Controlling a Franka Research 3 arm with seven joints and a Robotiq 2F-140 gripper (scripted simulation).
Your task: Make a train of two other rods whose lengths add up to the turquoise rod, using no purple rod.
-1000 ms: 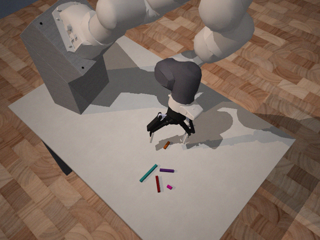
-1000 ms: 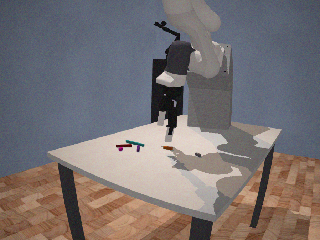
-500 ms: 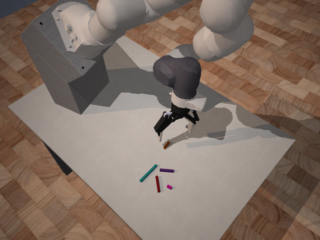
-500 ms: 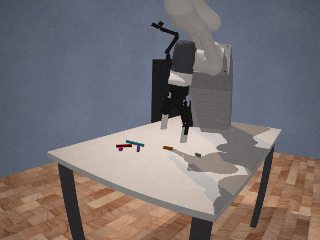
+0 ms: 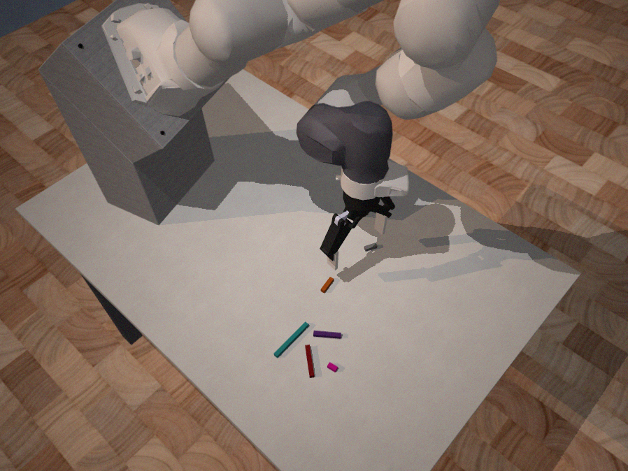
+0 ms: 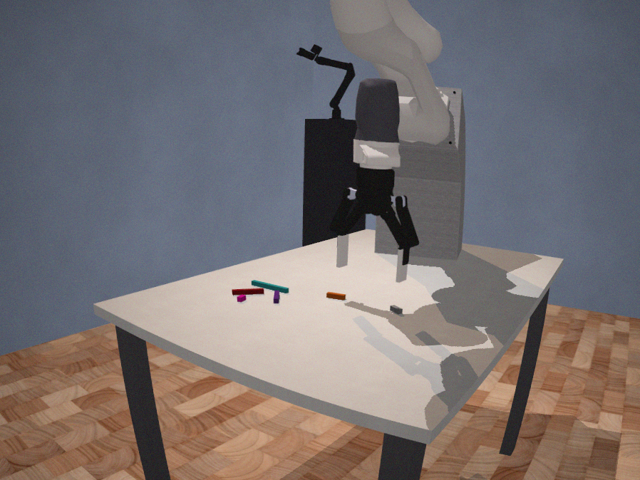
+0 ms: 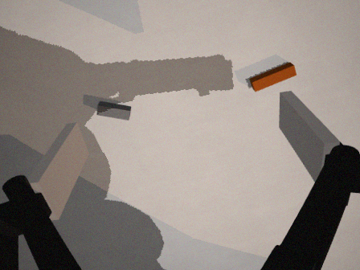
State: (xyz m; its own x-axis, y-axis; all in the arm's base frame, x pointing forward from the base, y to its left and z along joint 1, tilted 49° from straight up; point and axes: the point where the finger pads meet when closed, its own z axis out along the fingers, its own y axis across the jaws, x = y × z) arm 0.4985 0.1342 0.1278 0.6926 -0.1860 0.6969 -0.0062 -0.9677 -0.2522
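Right now the grey rod is 8 cm below my hand, 6 cm to the left of it and 1 cm behind it. The rest, counted from my hand: turquoise rod (24 cm to the right, 8 cm below, 5 cm ahead); then purple rod (17 cm to the right, 10 cm ahead, 8 cm below); then orange rod (9 cm to the right, 8 cm below).
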